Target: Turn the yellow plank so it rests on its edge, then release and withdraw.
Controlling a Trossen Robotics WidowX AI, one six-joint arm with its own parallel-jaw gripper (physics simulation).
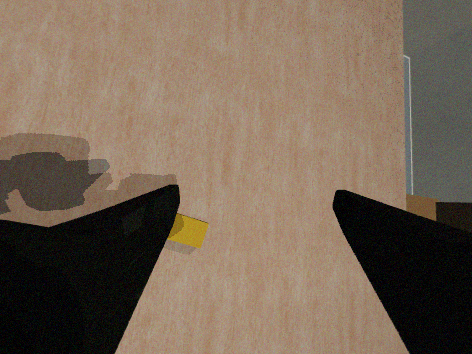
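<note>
The yellow plank (194, 233) lies on the light wood table top (260, 100), partly hidden behind the left finger of my gripper. Its right end shows, with a narrow shadow along its lower side; its full length and whether it lies flat cannot be told. My gripper (256, 195) is open and empty, its two black fingers far apart. It is above the table, with the plank's visible end just inside the left fingertip.
Dark shadows (47, 180) fall on the table at the left. The table's right edge runs down the right side, with grey floor (442, 100) beyond it. A pale thin-edged strip (408, 125) and a brown wooden part (421, 207) show past that edge, near the right finger.
</note>
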